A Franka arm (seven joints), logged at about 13 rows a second.
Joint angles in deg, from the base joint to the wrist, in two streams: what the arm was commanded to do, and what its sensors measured. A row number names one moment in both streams.
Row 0, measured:
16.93, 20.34, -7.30, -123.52, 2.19, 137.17, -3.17
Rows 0 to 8, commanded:
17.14, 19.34, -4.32, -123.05, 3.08, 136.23, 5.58
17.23, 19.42, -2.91, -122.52, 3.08, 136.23, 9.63
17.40, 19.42, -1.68, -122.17, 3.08, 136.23, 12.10
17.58, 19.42, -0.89, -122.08, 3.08, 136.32, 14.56
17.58, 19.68, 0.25, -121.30, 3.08, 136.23, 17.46
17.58, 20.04, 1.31, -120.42, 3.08, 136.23, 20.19
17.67, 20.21, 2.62, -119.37, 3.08, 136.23, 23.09
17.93, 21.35, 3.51, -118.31, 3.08, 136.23, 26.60
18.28, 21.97, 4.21, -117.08, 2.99, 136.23, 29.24
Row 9, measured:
17.82, 20.42, 2.96, -119.84, 2.23, 137.15, 24.65
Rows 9 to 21, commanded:
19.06, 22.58, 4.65, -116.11, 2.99, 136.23, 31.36
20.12, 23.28, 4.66, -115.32, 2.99, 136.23, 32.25
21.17, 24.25, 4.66, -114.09, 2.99, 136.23, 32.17
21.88, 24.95, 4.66, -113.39, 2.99, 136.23, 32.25
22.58, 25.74, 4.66, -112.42, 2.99, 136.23, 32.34
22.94, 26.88, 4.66, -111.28, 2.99, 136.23, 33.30
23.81, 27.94, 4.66, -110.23, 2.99, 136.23, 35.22
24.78, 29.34, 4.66, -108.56, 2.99, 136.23, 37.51
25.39, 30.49, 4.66, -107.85, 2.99, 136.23, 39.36
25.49, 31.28, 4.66, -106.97, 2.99, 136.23, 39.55
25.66, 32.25, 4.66, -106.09, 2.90, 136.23, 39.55
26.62, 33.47, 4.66, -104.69, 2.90, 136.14, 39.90
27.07, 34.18, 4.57, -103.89, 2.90, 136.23, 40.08
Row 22, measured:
25.87, 31.72, 4.81, -107.41, 2.23, 137.14, 39.03
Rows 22 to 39, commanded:
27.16, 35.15, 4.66, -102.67, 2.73, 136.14, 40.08
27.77, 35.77, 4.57, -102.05, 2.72, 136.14, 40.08
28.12, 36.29, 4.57, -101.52, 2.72, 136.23, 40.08
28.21, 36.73, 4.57, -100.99, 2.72, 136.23, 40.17
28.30, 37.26, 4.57, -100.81, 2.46, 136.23, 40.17
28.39, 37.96, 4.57, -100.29, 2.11, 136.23, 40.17
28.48, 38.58, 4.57, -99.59, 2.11, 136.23, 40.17
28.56, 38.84, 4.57, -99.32, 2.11, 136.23, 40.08
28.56, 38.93, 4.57, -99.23, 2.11, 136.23, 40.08
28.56, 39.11, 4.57, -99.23, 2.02, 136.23, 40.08
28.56, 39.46, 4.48, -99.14, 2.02, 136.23, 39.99
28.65, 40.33, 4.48, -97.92, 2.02, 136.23, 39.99
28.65, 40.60, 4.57, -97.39, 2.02, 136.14, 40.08
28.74, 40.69, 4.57, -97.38, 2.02, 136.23, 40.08
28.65, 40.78, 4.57, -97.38, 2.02, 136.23, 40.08
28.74, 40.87, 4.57, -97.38, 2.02, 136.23, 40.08
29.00, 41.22, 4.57, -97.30, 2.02, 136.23, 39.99
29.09, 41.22, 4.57, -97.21, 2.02, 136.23, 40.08
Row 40, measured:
28.35, 40.02, 4.79, -99.18, 2.20, 137.13, 39.53
